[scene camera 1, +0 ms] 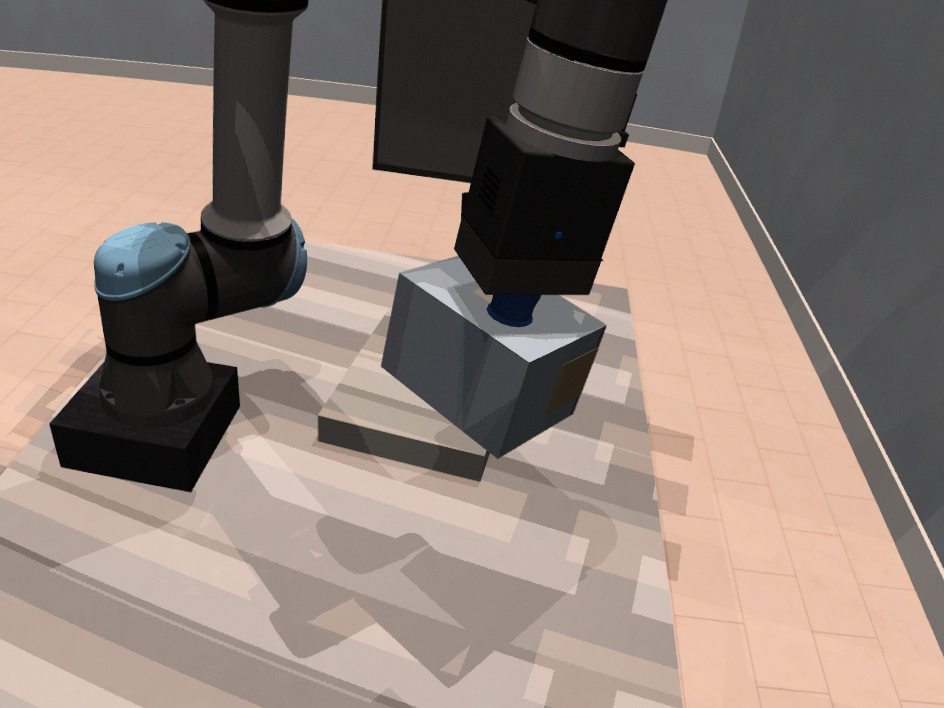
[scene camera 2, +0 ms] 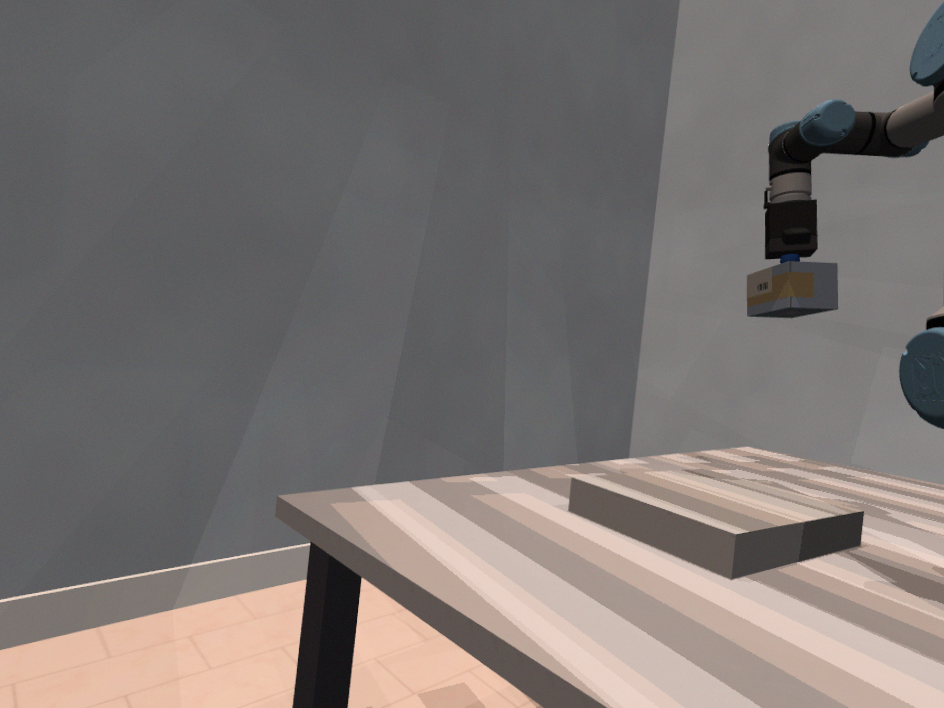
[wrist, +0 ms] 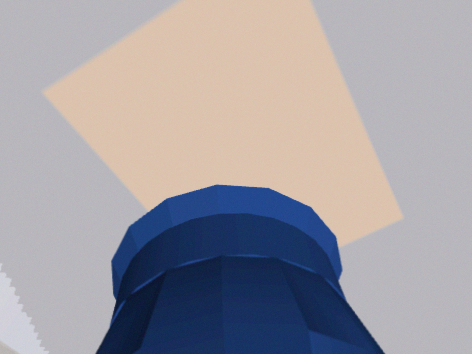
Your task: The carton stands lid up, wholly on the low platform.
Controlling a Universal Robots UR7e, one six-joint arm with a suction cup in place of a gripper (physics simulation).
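Places are measured from the arm's base along level axes (x ahead, y left, z up), in centimetres.
Where they show: end effector, tool point: (scene camera 1: 504, 327) (wrist: 220, 227); arm's base, origin of the base link: (scene camera 1: 158, 393).
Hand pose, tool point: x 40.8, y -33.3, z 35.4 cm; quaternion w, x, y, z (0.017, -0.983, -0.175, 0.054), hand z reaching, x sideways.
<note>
Things, the pixels of their top centre, and the offset from my tool point. Level surfaces: height alone.
- grey-white carton, middle of its top: (wrist: 203, 183) (scene camera 1: 499, 287) (scene camera 2: 792, 265) dx -0.6, dy +2.1, dz +2.2 cm
- low platform, middle of its top: (scene camera 1: 430, 372) (scene camera 2: 715, 493) dx -3.3, dy +47.3, dz -38.0 cm
- striped table, its level: dz -42.8 cm
A grey-white carton (scene camera 1: 457, 365) (scene camera 2: 825, 286) (wrist: 410, 75) hangs level in the air, high above the table, with its peach lid patch up in the wrist view. An orange band and a label show on its sides in scene camera 2. My suction gripper (scene camera 1: 510, 316) (scene camera 2: 789, 259) (wrist: 227, 220) is pressed on the carton's top face and holds it. The low platform (scene camera 1: 404, 434) (scene camera 2: 648, 529) lies flat on the table, well below the carton. In scene camera 1 the carton hides the platform's right part.
The striped table (scene camera 1: 495, 640) (scene camera 2: 472, 579) carries the platform and the arm's black base block (scene camera 1: 125, 457). A dark panel (scene camera 1: 449, 91) stands behind the arm. Grey walls (scene camera 1: 854, 190) (scene camera 2: 305, 228) rise beyond the table.
</note>
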